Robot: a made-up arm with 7 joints.
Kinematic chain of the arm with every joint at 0, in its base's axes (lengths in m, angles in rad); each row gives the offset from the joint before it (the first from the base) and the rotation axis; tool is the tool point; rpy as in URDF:
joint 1: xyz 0 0 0.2 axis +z
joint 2: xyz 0 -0.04 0.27 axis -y
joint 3: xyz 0 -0.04 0.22 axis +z
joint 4: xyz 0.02 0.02 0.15 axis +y
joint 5: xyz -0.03 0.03 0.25 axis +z
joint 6: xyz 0 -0.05 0.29 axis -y
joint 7: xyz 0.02 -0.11 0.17 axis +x
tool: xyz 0 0 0 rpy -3.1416 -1.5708 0
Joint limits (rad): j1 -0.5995..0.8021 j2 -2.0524..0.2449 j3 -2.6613..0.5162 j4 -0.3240..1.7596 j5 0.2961..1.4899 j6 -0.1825..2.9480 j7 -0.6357..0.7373
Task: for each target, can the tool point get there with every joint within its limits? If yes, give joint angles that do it. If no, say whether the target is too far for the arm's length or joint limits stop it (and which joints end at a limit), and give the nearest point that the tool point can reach.
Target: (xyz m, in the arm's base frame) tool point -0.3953 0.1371 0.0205
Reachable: no: joint limits stop it (at a limit: joint 2, joint 3, joint 4, joint 5, joint 6) | nearest point -0.3511 0.1218 -0.0699 | short by 0.102 m
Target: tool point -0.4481 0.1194 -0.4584
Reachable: no: joint limits stop it (at a limit: joint 1, joint 2, joint 5) | nearest point -0.2311 0.1378 -0.2353 | short by 0.312 m
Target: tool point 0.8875 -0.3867 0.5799
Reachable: yes | joints 0.4333 -1.0208 -1.1083 1.0963 1.1840 0.5041 0.1710
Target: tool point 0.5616 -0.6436 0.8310
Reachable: yes | joints 0.1034 -0.2224 -1.0122 1.2703 1.3179 0.1053 -0.4977
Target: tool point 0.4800 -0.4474 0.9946
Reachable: yes | joints -0.3755 -0.8816 -0.2901 0.0407 0.8079 2.3486 -0.2730
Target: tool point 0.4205 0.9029 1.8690
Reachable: no: too far | nearest point 0.3395 0.5014 1.3564 | short by 0.656 m
